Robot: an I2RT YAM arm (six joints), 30 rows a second.
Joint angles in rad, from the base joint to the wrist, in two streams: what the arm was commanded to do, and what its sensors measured. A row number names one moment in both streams.
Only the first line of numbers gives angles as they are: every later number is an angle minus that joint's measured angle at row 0.
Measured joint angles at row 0: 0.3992 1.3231 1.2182 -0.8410 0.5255 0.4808
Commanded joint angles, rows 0 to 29: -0.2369 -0.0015 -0.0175 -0.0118 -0.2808 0.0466; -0.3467 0.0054 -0.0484 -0.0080 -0.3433 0.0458; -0.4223 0.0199 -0.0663 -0.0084 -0.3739 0.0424; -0.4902 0.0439 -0.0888 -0.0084 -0.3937 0.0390; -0.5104 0.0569 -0.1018 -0.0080 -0.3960 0.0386; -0.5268 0.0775 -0.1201 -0.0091 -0.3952 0.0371; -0.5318 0.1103 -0.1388 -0.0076 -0.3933 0.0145; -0.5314 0.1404 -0.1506 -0.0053 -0.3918 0.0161; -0.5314 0.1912 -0.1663 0.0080 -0.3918 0.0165; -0.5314 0.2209 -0.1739 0.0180 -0.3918 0.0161; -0.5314 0.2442 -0.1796 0.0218 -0.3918 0.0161; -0.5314 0.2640 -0.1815 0.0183 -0.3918 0.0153; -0.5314 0.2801 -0.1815 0.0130 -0.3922 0.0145; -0.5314 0.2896 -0.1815 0.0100 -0.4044 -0.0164; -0.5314 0.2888 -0.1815 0.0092 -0.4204 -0.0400; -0.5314 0.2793 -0.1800 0.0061 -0.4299 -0.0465; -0.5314 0.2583 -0.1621 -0.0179 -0.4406 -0.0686; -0.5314 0.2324 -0.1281 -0.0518 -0.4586 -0.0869; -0.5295 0.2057 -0.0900 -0.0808 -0.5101 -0.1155; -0.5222 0.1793 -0.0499 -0.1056 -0.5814 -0.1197; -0.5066 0.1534 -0.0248 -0.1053 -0.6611 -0.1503; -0.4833 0.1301 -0.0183 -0.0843 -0.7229 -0.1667; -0.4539 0.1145 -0.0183 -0.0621 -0.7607 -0.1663; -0.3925 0.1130 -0.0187 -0.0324 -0.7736 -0.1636; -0.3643 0.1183 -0.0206 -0.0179 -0.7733 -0.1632; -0.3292 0.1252 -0.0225 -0.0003 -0.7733 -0.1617; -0.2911 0.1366 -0.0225 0.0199 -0.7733 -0.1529; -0.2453 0.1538 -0.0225 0.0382 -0.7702 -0.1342; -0.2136 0.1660 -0.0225 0.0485 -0.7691 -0.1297; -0.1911 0.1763 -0.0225 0.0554 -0.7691 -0.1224
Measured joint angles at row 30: -0.2403 0.1423 -0.0309 0.0428 -0.7469 -0.1419
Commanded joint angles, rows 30 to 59: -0.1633 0.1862 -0.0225 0.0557 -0.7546 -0.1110; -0.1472 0.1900 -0.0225 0.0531 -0.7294 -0.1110; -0.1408 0.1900 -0.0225 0.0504 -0.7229 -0.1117; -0.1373 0.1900 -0.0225 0.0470 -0.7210 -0.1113; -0.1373 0.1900 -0.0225 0.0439 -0.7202 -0.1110; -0.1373 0.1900 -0.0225 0.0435 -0.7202 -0.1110; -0.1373 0.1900 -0.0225 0.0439 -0.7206 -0.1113; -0.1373 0.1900 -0.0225 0.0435 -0.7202 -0.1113; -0.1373 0.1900 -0.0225 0.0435 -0.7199 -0.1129; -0.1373 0.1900 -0.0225 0.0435 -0.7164 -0.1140; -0.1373 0.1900 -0.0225 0.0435 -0.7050 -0.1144; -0.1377 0.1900 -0.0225 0.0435 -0.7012 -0.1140; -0.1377 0.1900 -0.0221 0.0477 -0.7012 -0.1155; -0.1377 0.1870 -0.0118 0.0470 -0.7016 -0.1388; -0.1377 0.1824 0.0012 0.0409 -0.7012 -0.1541; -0.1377 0.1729 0.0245 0.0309 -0.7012 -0.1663; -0.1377 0.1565 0.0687 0.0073 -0.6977 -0.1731; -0.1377 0.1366 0.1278 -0.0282 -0.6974 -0.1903; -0.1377 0.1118 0.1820 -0.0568 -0.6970 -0.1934; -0.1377 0.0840 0.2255 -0.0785 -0.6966 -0.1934; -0.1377 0.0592 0.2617 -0.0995 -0.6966 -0.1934; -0.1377 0.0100 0.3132 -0.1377 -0.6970 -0.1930; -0.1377 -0.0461 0.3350 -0.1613 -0.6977 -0.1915; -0.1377 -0.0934 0.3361 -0.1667 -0.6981 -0.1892; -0.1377 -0.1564 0.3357 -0.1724 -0.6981 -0.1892; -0.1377 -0.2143 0.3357 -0.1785 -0.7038 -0.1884; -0.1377 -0.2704 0.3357 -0.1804 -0.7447 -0.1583; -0.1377 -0.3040 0.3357 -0.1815 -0.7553 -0.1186; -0.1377 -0.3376 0.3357 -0.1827 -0.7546 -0.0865; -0.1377 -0.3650 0.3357 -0.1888 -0.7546 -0.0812
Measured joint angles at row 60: -0.1388 -0.3124 0.3209 -0.1793 -0.7286 -0.1407
